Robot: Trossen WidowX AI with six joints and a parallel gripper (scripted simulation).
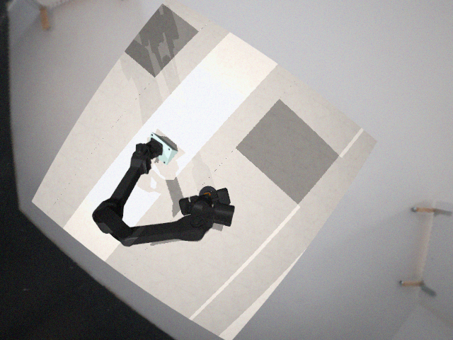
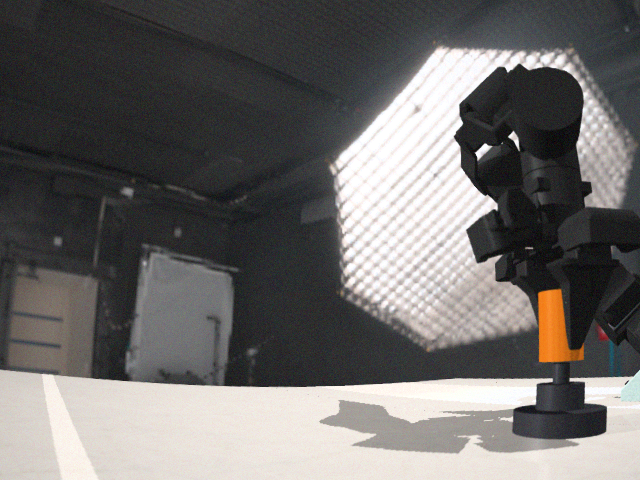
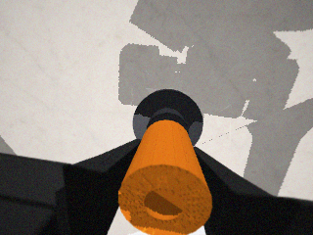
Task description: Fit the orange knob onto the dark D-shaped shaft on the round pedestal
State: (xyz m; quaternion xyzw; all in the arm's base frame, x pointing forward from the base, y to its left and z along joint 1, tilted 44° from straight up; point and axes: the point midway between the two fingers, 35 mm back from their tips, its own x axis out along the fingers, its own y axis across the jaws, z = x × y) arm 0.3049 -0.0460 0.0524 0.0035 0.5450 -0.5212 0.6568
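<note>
Right now my gripper tip is 2 cm below the orange knob. Round my gripper tip: round pedestal (4 cm below).
</note>
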